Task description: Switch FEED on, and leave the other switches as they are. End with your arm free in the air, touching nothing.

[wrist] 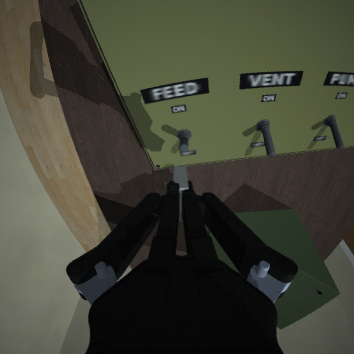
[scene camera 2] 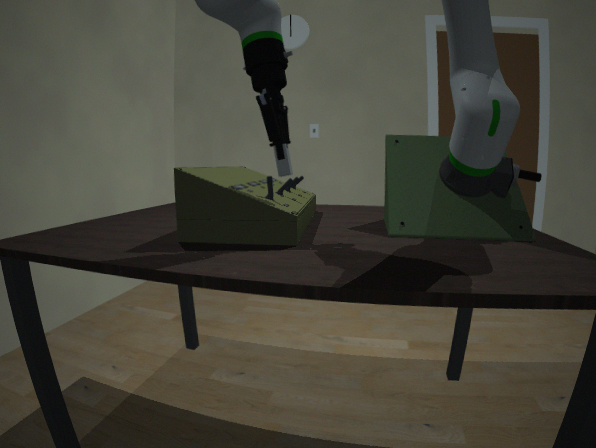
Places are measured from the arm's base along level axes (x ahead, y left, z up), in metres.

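Pixels of known places: gripper, fingertip midpoint: (wrist: pixel 179 175) (scene camera 2: pixel 285 175); arm's base at its link origin: (scene camera 2: pixel 466 175).
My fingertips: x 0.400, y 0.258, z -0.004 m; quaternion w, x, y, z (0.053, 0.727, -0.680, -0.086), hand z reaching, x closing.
For each thing: its top centre in the pictures, then the offset to it from my fingertips. Level surfaces: height alone.
- FEED lever at its top centre: (wrist: pixel 183 149) (scene camera 2: pixel 270 175) dz -0.001, dx +0.038, dy -0.002 m
- VENT lever at its top centre: (wrist: pixel 273 145) dz -0.010, dx +0.053, dy -0.122 m
- dark table at its surface level: dz -0.137 m
The olive switch box (scene camera 2: pixel 225 210) (wrist: pixel 210 40) has a sloped panel. The FEED lever (scene camera 2: pixel 270 187) (wrist: pixel 184 142) stands about upright in the scene view, and its shadow falls to the left in the wrist view. The VENT lever (wrist: pixel 267 140) and the partly labelled lever beside it (wrist: pixel 335 132) lean toward the panel's low edge, away from their ON labels. My gripper (scene camera 2: pixel 284 175) (wrist: pixel 179 175) is shut and empty. It points down over the low side of the panel near FEED, with a visible gap to that lever in both views.
A green box (scene camera 2: pixel 410 185) (wrist: pixel 280 240) stands on the dark table (scene camera 2: pixel 100 235), to the right in the scene view. A white arm section (scene camera 2: pixel 482 110) hangs in front of it. More levers (scene camera 2: pixel 295 183) lean out just behind my fingertips in the scene view.
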